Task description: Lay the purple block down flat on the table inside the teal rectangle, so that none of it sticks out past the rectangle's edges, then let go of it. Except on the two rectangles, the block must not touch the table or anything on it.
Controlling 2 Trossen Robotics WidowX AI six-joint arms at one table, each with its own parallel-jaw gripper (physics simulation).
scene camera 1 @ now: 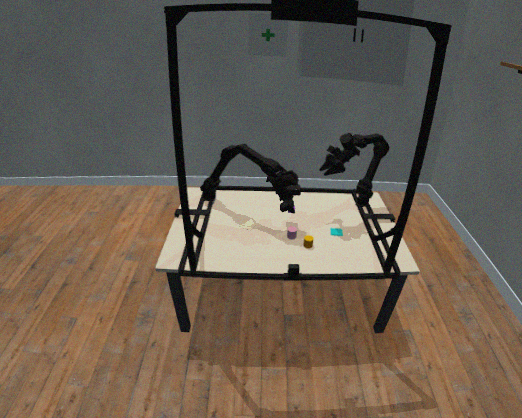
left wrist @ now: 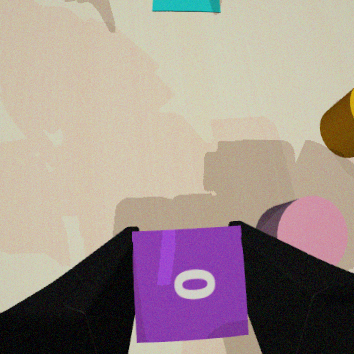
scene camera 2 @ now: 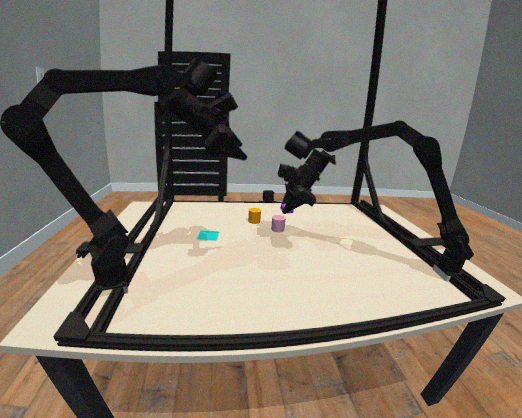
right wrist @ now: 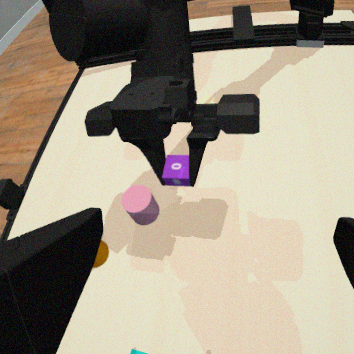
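Where they show: left gripper, between the fingertips: (scene camera 1: 294, 211) (left wrist: 183, 235) (scene camera 2: 282, 211) (right wrist: 178, 184); right gripper, between the fingertips: (scene camera 1: 321, 172) (scene camera 2: 243, 151) (right wrist: 222, 225); left arm's base, origin of its link: (scene camera 1: 209, 198) (scene camera 2: 449, 269) (right wrist: 308, 32); right arm's base, origin of its link: (scene camera 1: 362, 203) (scene camera 2: 111, 280).
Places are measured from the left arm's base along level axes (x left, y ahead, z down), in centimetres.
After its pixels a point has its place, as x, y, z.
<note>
A purple block (scene camera 1: 293, 209) (scene camera 2: 287, 208) (left wrist: 190, 312) @(-20.2, 46.4, -10.0) (right wrist: 176, 172) @(-20.1, 48.1, -9.9) with a white "0" is held above the table. My left gripper (scene camera 1: 288, 209) @(-20.2, 48.6, -8.1) (scene camera 2: 286, 210) @(-20.2, 48.6, -8.1) (left wrist: 183, 235) @(-20.2, 48.6, -8.1) (right wrist: 178, 184) @(-20.2, 48.6, -8.1) is shut on it, one finger on each side. The teal rectangle (scene camera 1: 336, 232) @(-21.8, 71.3, 1.8) (scene camera 2: 208, 235) @(-21.2, 71.3, 1.8) (left wrist: 186, 5) @(-21.3, 68.9, 1.8) (right wrist: 139, 352) @(-23.2, 68.4, 1.8) lies flat on the table, apart from the block; it is cut off at the edge of both wrist views. My right gripper (scene camera 1: 324, 172) @(-11.9, 60.9, -26.5) (scene camera 2: 243, 157) @(-11.9, 60.9, -26.5) (right wrist: 222, 225) @(-11.9, 60.9, -26.5) is open and raised high above the table, its fingers wide apart.
A pink cylinder (scene camera 1: 292, 233) @(-30.2, 48.5, -1.7) (scene camera 2: 278, 223) @(-25.7, 48.6, -1.4) (left wrist: 312, 230) @(-27.8, 48.5, -2.7) (right wrist: 137, 199) @(-27.5, 48.5, -2.7) stands close to the held block in the picture. An orange cylinder (scene camera 1: 308, 242) @(-36.3, 56.2, -1.7) (scene camera 2: 254, 216) @(-31.9, 56.5, -1.0) (left wrist: 340, 127) @(-32.0, 55.6, -0.9) (right wrist: 101, 254) @(-31.9, 56.8, 0.0) stands near it. A pale yellow rectangle (scene camera 1: 247, 224) @(-20.6, 25.2, 1.8) (scene camera 2: 346, 242) @(-19.4, 26.0, 1.8) lies on the table. Black rails border the table.
</note>
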